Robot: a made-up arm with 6 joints.
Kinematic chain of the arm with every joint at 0, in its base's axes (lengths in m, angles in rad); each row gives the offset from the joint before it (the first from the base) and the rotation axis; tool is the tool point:
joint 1: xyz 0 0 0.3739 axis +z
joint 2: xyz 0 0 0 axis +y
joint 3: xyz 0 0 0.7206 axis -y
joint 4: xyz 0 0 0 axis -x
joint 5: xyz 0.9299 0 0 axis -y
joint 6: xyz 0 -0.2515 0 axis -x
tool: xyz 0 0 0
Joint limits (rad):
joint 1: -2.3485..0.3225
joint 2: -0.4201..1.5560
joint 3: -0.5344..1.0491
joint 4: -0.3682..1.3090
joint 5: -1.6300..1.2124
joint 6: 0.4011..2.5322
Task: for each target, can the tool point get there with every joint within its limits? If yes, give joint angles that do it. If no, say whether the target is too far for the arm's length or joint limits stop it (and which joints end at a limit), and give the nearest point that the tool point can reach.
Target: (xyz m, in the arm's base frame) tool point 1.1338 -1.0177 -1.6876
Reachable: no: too far | nearest point 0.7953 -0.7139 -0.5120 | short by 1.260 m
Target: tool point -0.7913 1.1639 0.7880
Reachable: no: joint limits stop it (at a limit: joint 1, joint 2, joint 3) | nearest point -0.6151 -0.2715 0.8830 | short by 1.449 m
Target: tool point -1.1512 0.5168 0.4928
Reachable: no: joint limits stop it (at a limit: joint 1, joint 3) | nearest point -0.7107 -0.3743 0.5810 | short by 0.998 m
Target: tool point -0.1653 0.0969 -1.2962
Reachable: no: joint limits stop it (at a limit: joint 1, joint 2, joint 3) | nearest point -0.4114 -0.2039 -0.5228 | short by 0.866 m
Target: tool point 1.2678 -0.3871 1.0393
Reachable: yes | joints -0.1869 0.5333 0.3628 0.9573 -0.4532 2.0786
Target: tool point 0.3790 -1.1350 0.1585
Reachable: yes | joints -1.0399 0.8551 -0.0227 0.1703 -0.8372 0.6360
